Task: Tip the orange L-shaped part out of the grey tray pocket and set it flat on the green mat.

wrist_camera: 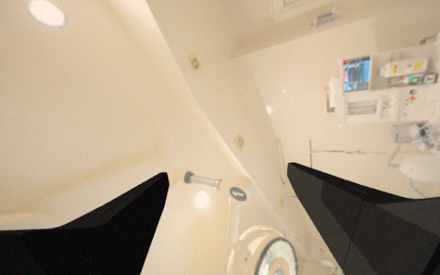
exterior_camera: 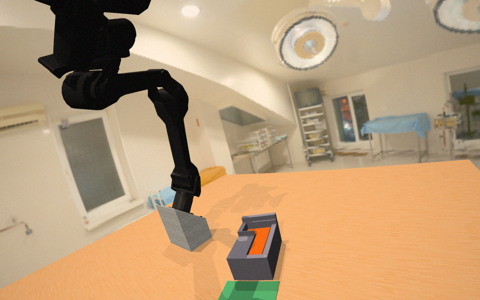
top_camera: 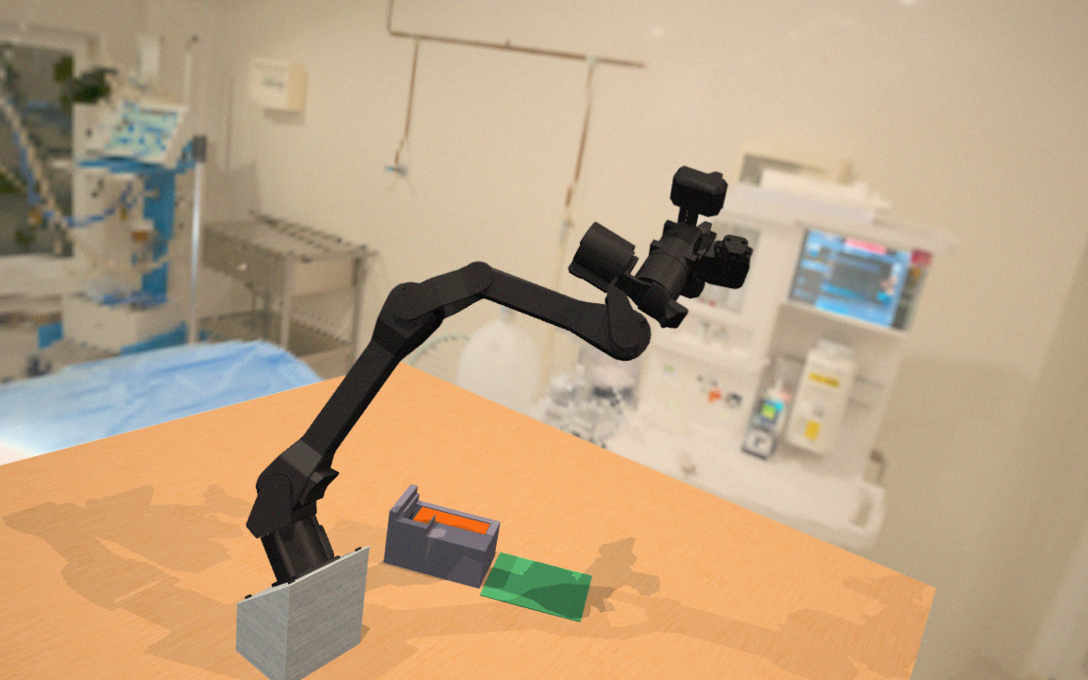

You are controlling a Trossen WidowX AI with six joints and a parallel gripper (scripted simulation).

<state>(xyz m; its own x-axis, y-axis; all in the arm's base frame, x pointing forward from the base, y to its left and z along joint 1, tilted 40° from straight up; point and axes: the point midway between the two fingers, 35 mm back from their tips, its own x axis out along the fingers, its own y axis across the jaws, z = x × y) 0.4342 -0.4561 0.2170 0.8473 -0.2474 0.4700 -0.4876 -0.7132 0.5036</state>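
The orange L-shaped part is 180 mm behind my gripper tip, 240 mm to the left of it and 550 mm below it. Round my gripper tip: green mat 110 mm behind, 90 mm to the left, 620 mm below.
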